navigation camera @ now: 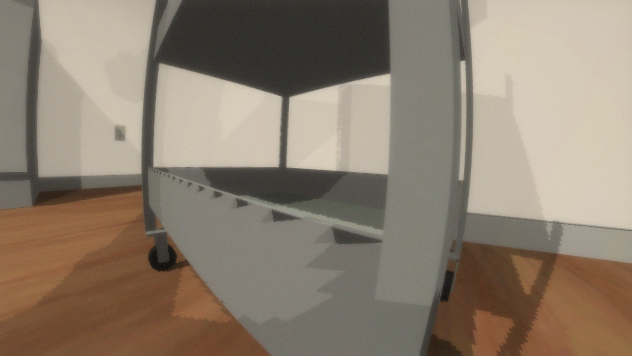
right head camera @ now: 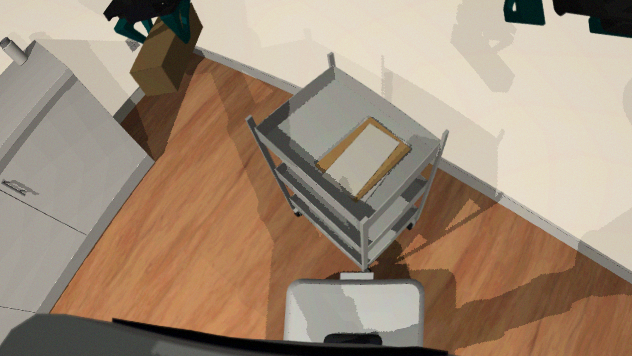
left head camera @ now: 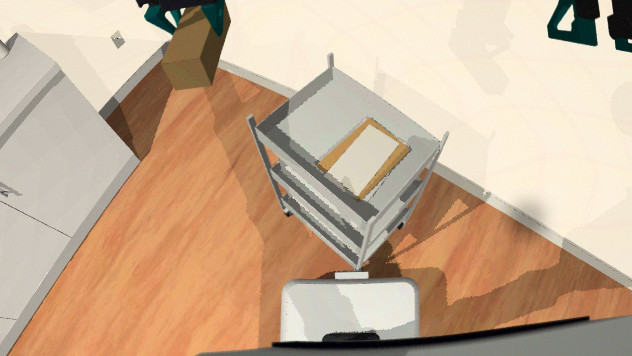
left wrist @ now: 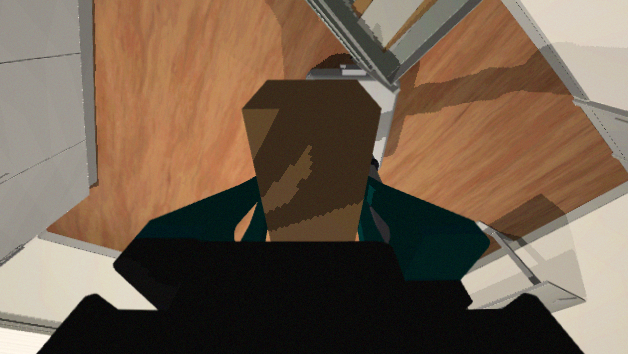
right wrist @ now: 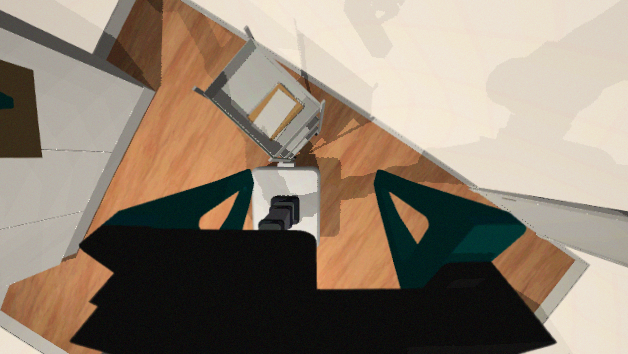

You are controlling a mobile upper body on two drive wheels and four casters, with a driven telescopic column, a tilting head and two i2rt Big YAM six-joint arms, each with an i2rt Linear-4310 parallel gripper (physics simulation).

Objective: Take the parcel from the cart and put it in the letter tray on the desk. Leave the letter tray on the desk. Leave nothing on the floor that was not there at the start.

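Places are measured from the left arm's base along level axes (x ahead, y left, z up), in metres.
Pixels of known places: left gripper, fingertip midpoint: point(right head camera: 172, 44) point(left head camera: 201, 36) point(left wrist: 312, 177); right gripper, fingertip midpoint: point(right head camera: 549, 20) point(left head camera: 583, 38) point(right wrist: 313, 176).
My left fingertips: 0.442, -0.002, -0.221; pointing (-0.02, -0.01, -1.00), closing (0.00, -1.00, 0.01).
Note:
Behind a point stands the place of what it marks, as x, y, z.
The parcel, a brown box point(left head camera: 187, 70) @(0.367, -0.006, -0.209) point(right head camera: 155, 70) @(0.367, -0.016, -0.197) point(left wrist: 310, 130) @(0.488, -0.001, -0.191) point(right wrist: 20, 115) @(0.427, -0.028, -0.227), is held in the air by my left gripper point(left head camera: 196, 31) @(0.442, -0.002, -0.221) point(right head camera: 164, 39) @(0.442, -0.002, -0.221) point(left wrist: 312, 177) @(0.442, -0.002, -0.221), which is shut on it. In both head views it shows at the upper left, beyond the cart's left side. My right gripper point(left head camera: 602, 37) @(0.352, -0.447, -0.130) point(right head camera: 567, 27) @(0.352, -0.447, -0.130) point(right wrist: 313, 176) @(0.352, -0.447, -0.130) is open and empty, at the upper right of the head views. The grey cart point(left head camera: 365, 245) @(0.363, -0.252, -0.935) point(right head camera: 364, 245) @(0.364, -0.253, -0.929) point(right wrist: 245, 75) @(0.778, -0.105, -0.852) point(navigation camera: 415, 150) stands in the middle of the head views. The desk and the letter tray cannot be made out.
A white sheet on brown envelopes point(left head camera: 365, 155) @(0.601, -0.252, -0.838) point(right head camera: 362, 155) @(0.600, -0.246, -0.838) point(right wrist: 276, 107) @(0.622, -0.258, -0.838) lies on the cart's top shelf. A light grey cabinet point(left head camera: 55, 135) @(0.756, 1.039, -0.864) point(right head camera: 70, 150) @(0.717, 1.063, -0.915) stands at the left. My white base point(left head camera: 310, 310) @(0.195, -0.075, -1.254) point(right head camera: 312, 310) @(0.194, -0.070, -1.254) is close to the cart's near corner. Walls run behind the cart.

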